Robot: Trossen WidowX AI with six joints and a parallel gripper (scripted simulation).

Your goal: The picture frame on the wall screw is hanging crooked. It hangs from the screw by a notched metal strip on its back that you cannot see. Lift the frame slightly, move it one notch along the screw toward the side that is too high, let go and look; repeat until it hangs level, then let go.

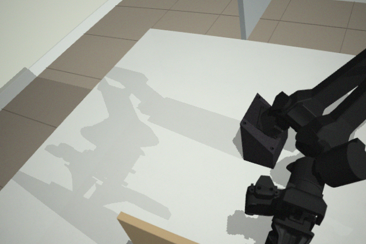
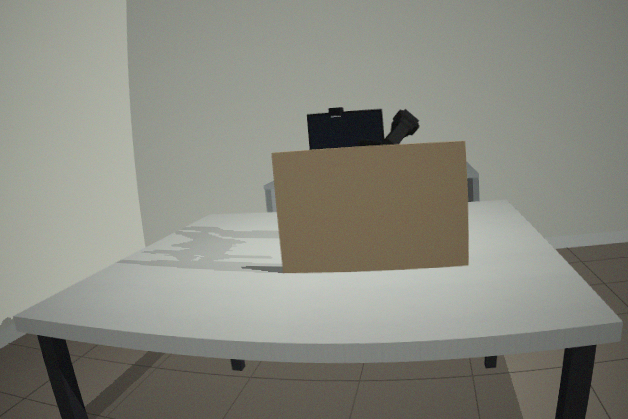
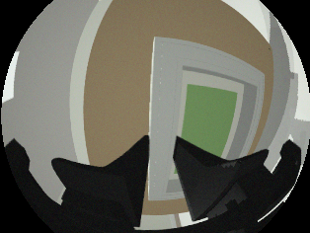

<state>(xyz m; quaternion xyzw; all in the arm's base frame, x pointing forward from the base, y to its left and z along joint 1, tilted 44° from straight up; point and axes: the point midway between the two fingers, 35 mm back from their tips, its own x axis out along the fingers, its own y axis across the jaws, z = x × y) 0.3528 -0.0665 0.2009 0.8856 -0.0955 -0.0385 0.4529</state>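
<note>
Right now the picture frame is 1 cm to the right of my gripper tip and 5 cm below it. Also, from my gripper tip: tan wall board 2 cm ahead, 1 cm to the left, 7 cm below.
</note>
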